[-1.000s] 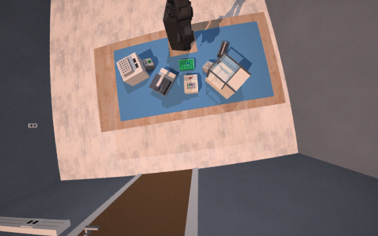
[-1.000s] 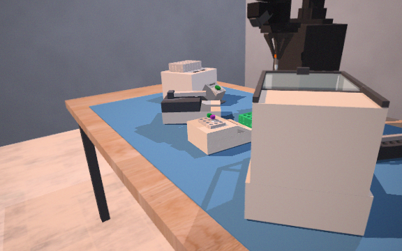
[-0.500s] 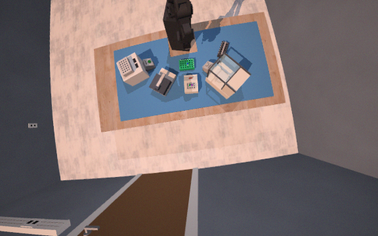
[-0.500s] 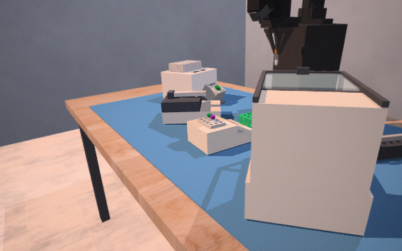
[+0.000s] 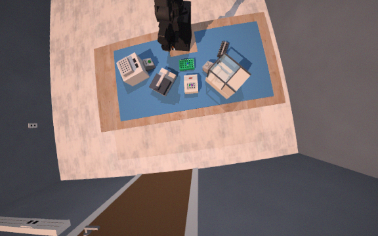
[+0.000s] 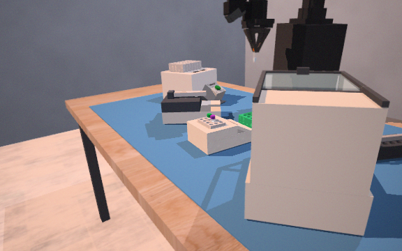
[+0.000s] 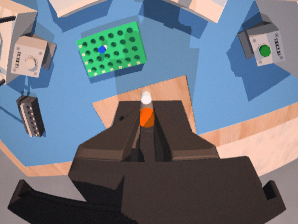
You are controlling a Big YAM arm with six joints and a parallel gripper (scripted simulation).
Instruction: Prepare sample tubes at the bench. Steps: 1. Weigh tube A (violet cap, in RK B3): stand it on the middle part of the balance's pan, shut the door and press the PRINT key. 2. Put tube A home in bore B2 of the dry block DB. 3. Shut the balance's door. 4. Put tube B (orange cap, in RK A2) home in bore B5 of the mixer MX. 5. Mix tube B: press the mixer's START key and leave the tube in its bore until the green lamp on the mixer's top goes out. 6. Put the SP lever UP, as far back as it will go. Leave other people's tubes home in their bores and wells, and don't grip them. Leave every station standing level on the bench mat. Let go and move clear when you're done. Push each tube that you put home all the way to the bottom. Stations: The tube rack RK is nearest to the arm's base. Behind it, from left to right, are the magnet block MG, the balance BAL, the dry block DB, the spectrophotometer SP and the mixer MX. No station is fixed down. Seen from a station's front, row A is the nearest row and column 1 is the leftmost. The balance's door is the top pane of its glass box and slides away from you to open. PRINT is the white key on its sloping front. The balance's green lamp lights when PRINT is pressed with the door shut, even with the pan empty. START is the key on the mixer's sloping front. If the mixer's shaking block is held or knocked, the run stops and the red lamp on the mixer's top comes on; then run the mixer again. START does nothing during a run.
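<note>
The mixer's shaking block lies 6 cm behind my hand, 41 cm to the right of it and 8 cm below it. The rest, counted from my hand: rack: 5 cm ahead, 6 cm to the left, 22 cm below; then blue-capped tube: 6 cm ahead, 6 cm to the left, 21 cm below; then orange-capped tube: 2 cm below.
</note>
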